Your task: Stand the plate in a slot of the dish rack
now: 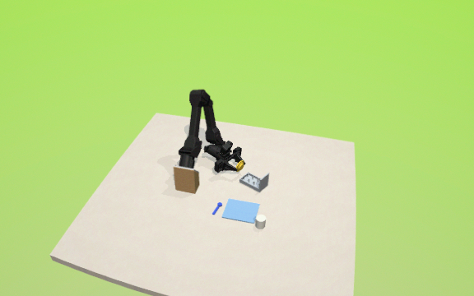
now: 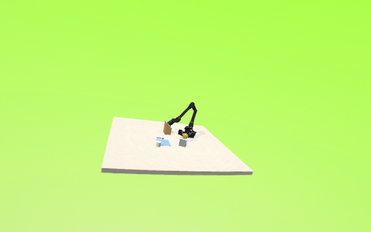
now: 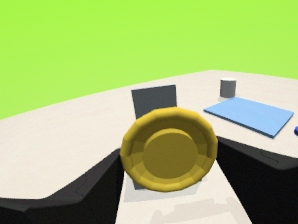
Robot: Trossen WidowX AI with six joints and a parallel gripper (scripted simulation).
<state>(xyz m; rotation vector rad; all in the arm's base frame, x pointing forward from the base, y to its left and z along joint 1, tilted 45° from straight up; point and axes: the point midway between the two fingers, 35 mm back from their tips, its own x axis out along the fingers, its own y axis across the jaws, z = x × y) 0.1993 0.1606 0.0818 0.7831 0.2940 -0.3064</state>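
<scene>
The grey dish rack is 8 cm ahead of my gripper tip, 4 cm below it and 3 cm to the right of it. Also, from my gripper tip: white cup 31 cm to the right, 18 cm ahead, 4 cm below; yellow plate 1 cm behind; blue spoon 26 cm to the right, 6 cm below, 4 cm behind.
</scene>
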